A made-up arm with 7 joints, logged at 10 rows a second.
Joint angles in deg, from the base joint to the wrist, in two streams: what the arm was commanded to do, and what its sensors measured. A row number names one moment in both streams.
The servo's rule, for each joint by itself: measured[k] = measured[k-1] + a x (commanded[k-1-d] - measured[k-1]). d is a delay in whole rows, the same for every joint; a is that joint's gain. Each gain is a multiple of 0.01, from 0.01 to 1. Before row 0 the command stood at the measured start. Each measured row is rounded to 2 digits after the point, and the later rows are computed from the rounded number. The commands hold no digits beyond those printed.
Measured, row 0:
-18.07 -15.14 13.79 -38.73 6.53 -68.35 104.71
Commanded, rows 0 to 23:
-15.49 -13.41 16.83 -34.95 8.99 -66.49 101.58
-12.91 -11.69 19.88 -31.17 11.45 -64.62 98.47
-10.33 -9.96 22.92 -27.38 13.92 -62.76 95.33
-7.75 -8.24 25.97 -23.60 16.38 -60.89 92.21
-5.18 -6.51 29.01 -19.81 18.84 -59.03 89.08
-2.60 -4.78 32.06 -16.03 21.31 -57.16 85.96
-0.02 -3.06 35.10 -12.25 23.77 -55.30 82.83
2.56 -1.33 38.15 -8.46 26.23 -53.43 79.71
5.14 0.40 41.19 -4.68 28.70 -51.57 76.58
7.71 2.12 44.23 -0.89 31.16 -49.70 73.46
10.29 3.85 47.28 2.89 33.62 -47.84 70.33
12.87 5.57 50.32 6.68 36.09 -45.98 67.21
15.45 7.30 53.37 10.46 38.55 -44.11 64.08
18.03 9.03 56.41 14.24 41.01 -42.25 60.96
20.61 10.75 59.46 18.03 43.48 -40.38 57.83
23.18 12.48 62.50 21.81 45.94 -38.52 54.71
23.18 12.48 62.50 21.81 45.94 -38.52 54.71
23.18 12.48 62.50 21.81 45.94 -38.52 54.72
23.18 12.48 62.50 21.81 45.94 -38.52 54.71
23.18 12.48 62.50 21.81 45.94 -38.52 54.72
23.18 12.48 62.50 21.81 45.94 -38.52 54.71
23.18 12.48 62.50 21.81 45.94 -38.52 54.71
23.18 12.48 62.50 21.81 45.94 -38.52 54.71
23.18 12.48 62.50 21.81 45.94 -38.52 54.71
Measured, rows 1 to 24:
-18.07 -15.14 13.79 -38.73 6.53 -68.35 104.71
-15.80 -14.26 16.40 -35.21 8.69 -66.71 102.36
-13.26 -12.95 19.39 -31.45 11.12 -64.87 99.44
-10.68 -11.43 22.43 -27.66 13.58 -63.01 96.36
-8.10 -9.80 25.47 -23.88 16.04 -61.14 93.25
-5.53 -8.12 28.51 -20.09 18.50 -59.28 90.12
-2.95 -6.42 31.56 -16.31 20.97 -57.41 87.00
-0.37 -4.71 34.60 -12.53 23.43 -55.55 83.87
2.21 -2.99 37.65 -8.74 25.89 -53.68 80.75
4.79 -1.26 40.69 -4.96 28.36 -51.82 77.62
7.36 0.46 43.73 -1.17 30.82 -49.95 74.50
9.94 2.19 46.78 2.61 33.28 -48.09 71.37
12.52 3.91 49.82 6.40 35.75 -46.23 68.25
15.10 5.64 52.87 10.18 38.21 -44.36 65.12
17.68 7.37 55.91 13.96 40.67 -42.50 62.00
20.26 9.09 58.96 17.75 43.14 -40.63 58.87
22.83 10.82 62.00 21.53 45.60 -38.77 55.75
23.14 11.67 62.43 21.79 45.90 -38.55 54.97
23.18 12.08 62.49 21.81 45.94 -38.52 54.78
23.18 12.28 62.50 21.81 45.94 -38.52 54.73
23.18 12.38 62.50 21.81 45.94 -38.52 54.72
23.18 12.43 62.50 21.81 45.94 -38.52 54.71
23.18 12.46 62.50 21.81 45.94 -38.52 54.71
23.18 12.47 62.50 21.81 45.94 -38.52 54.71
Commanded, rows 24 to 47:
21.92 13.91 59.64 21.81 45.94 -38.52 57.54
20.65 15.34 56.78 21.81 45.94 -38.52 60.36
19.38 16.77 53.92 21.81 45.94 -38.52 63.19
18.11 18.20 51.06 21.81 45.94 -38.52 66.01
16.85 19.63 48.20 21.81 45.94 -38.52 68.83
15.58 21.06 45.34 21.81 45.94 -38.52 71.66
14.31 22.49 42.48 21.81 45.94 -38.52 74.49
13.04 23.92 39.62 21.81 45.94 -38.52 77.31
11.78 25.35 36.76 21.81 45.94 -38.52 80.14
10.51 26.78 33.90 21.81 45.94 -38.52 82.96
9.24 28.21 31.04 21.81 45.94 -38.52 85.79
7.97 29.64 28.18 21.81 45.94 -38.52 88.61
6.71 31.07 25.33 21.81 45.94 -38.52 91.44
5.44 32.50 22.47 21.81 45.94 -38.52 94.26
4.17 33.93 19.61 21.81 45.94 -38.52 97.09
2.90 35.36 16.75 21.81 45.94 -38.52 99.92
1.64 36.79 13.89 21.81 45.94 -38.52 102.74
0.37 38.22 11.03 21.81 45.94 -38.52 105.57
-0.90 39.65 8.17 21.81 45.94 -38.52 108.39
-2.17 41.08 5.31 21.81 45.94 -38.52 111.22
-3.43 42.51 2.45 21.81 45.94 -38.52 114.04
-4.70 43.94 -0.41 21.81 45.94 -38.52 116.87
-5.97 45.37 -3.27 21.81 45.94 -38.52 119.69
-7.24 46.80 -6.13 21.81 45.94 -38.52 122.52
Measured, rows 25 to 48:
23.18 12.48 62.50 21.81 45.94 -38.52 54.71
22.07 13.21 60.04 21.81 45.94 -38.52 56.83
20.82 14.30 57.24 21.81 45.94 -38.52 59.48
19.55 15.56 54.38 21.81 45.94 -38.52 62.26
18.28 16.91 51.52 21.81 45.94 -38.52 65.07
17.02 18.30 48.66 21.81 45.94 -38.52 67.89
15.75 19.71 45.80 21.81 45.94 -38.52 70.72
14.48 21.13 42.94 21.81 45.94 -38.52 73.55
13.21 22.55 40.08 21.81 45.94 -38.52 76.37
11.95 23.98 37.22 21.81 45.94 -38.52 79.20
10.68 25.41 34.36 21.81 45.94 -38.52 82.02
9.41 26.84 31.50 21.81 45.94 -38.52 84.85
8.14 28.27 28.64 21.81 45.94 -38.52 87.67
6.88 29.70 25.79 21.81 45.94 -38.52 90.50
5.61 31.13 22.93 21.81 45.94 -38.52 93.32
4.34 32.56 20.07 21.81 45.94 -38.52 96.15
3.07 33.99 17.21 21.81 45.94 -38.52 98.98
1.81 35.42 14.35 21.81 45.94 -38.52 101.80
0.54 36.85 11.49 21.81 45.94 -38.52 104.63
-0.73 38.28 8.63 21.81 45.94 -38.52 107.45
-2.00 39.71 5.77 21.81 45.94 -38.52 110.28
-3.26 41.14 2.91 21.81 45.94 -38.52 113.10
-4.53 42.57 0.05 21.81 45.94 -38.52 115.93
-5.80 44.00 -2.81 21.81 45.94 -38.52 118.75

